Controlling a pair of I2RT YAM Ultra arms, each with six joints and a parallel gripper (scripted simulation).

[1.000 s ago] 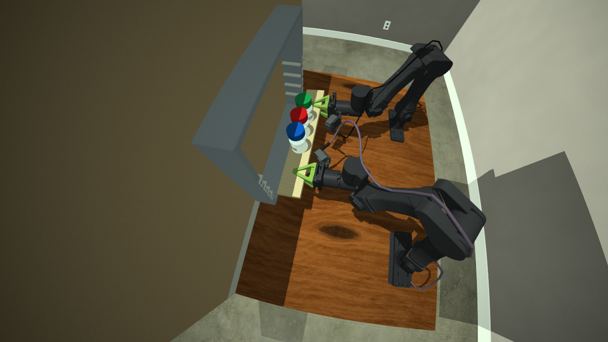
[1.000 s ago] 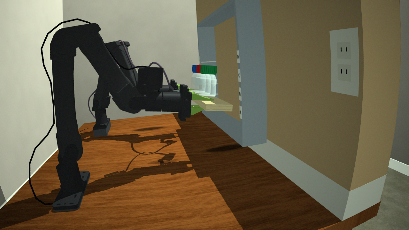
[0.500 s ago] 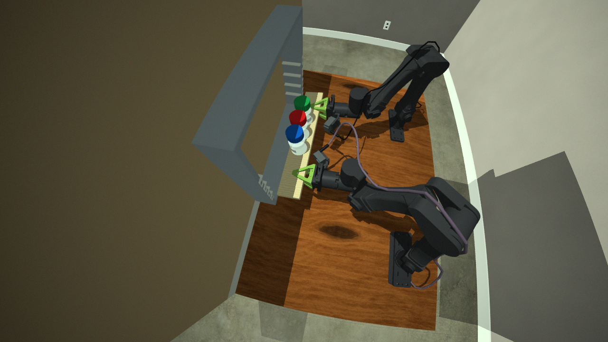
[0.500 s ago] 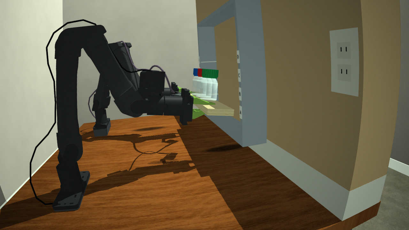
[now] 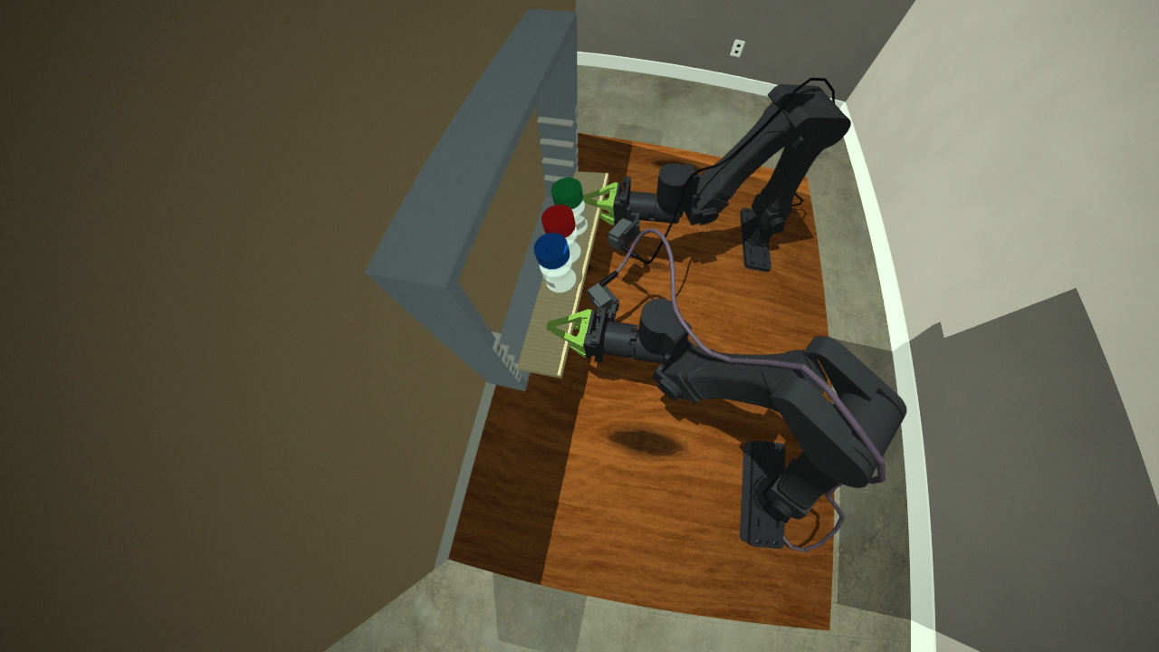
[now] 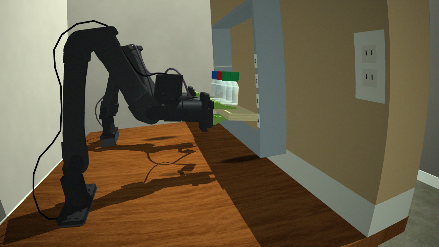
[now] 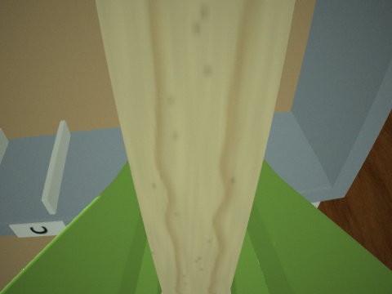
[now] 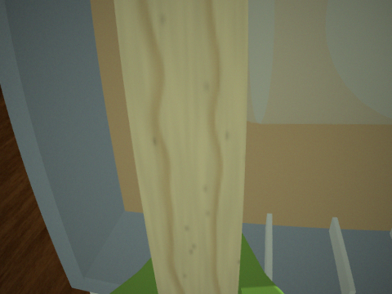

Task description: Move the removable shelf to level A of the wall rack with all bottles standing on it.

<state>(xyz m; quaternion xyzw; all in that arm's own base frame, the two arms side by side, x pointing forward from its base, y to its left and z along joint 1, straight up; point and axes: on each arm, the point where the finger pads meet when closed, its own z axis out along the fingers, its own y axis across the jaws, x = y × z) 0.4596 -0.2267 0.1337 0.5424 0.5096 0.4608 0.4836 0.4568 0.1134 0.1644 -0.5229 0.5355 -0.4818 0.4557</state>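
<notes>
Right now my right hand is 80 mm to the right of the green-capped bottle, 60 mm below it and 20 mm short of it. The rest, counted from my right hand: red-capped bottle (140 mm to the left, 60 mm above, 20 mm ahead); wooden shelf (150 mm to the left, 10 mm ahead); grey wall rack (150 mm to the left, 100 mm above, 80 mm ahead).
My left hand is 90 mm to the left of the blue-capped bottle, 60 mm below it and 10 mm short of it. Round my left hand: red-capped bottle (150 mm to the right, 60 mm above, 10 mm ahead); then wooden shelf (150 mm to the right); then grey wall rack (150 mm to the right, 100 mm above, 80 mm ahead).
</notes>
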